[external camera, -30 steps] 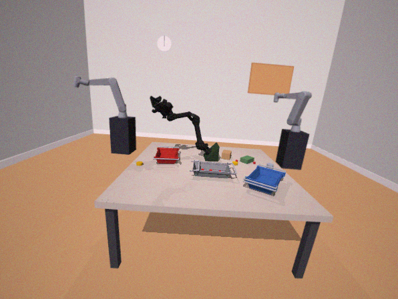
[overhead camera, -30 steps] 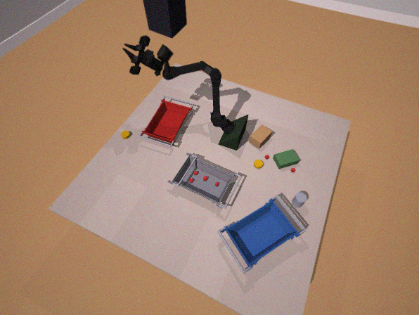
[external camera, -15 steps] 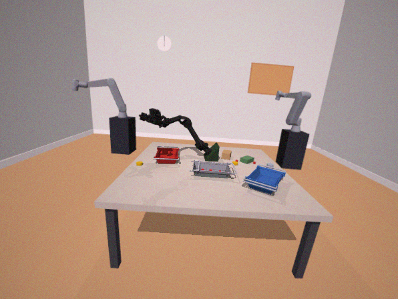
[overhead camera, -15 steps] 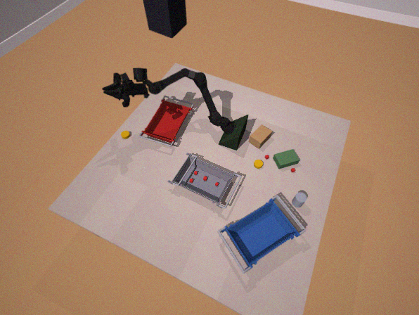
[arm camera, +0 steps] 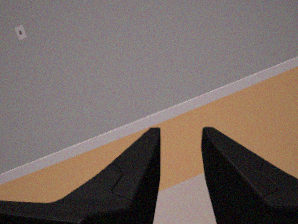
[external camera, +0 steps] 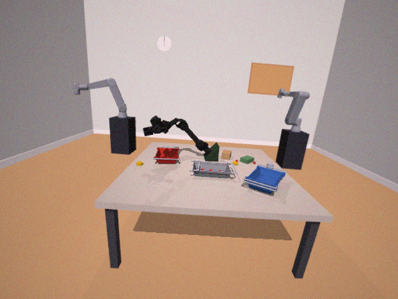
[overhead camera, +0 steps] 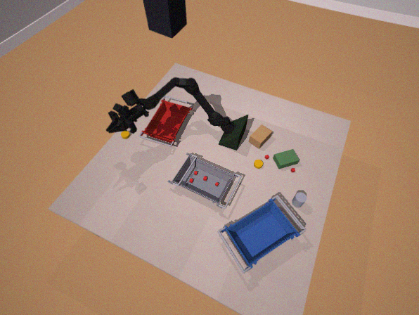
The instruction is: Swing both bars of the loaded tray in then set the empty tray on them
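Right now my gripper tip is 370 mm past the red tray, 280 mm above it and 50 mm to the right of it. The rest, counted from my gripper tip: grey cylinder 930 mm to the left, 290 mm below, 270 mm behind; green block 790 mm to the left, 490 mm behind, 300 mm below; tan box 600 mm to the left, 560 mm behind, 290 mm below.
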